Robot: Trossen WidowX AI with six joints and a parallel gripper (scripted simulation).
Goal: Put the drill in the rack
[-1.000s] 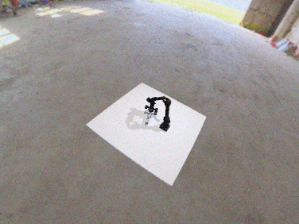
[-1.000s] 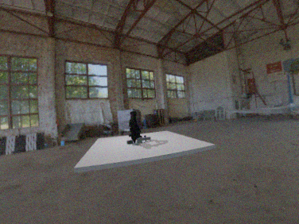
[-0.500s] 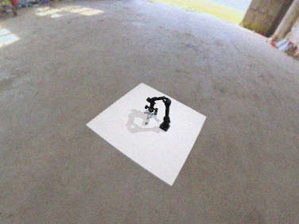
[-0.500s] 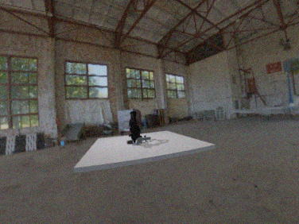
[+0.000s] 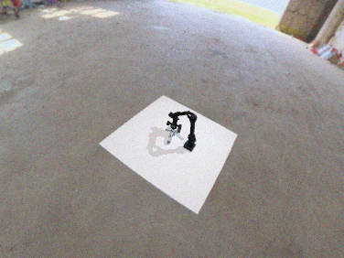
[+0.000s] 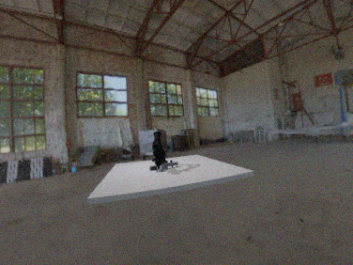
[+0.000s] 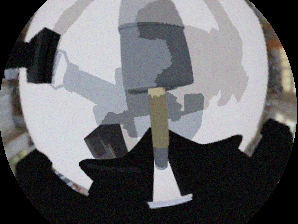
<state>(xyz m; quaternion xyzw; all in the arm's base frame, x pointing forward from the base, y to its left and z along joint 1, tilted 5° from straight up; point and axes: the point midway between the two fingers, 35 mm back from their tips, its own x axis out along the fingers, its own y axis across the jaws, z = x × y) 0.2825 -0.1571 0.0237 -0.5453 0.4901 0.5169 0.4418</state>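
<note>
The small dark rack is 70 mm behind my gripper tip and 40 mm to the right of it.
</note>
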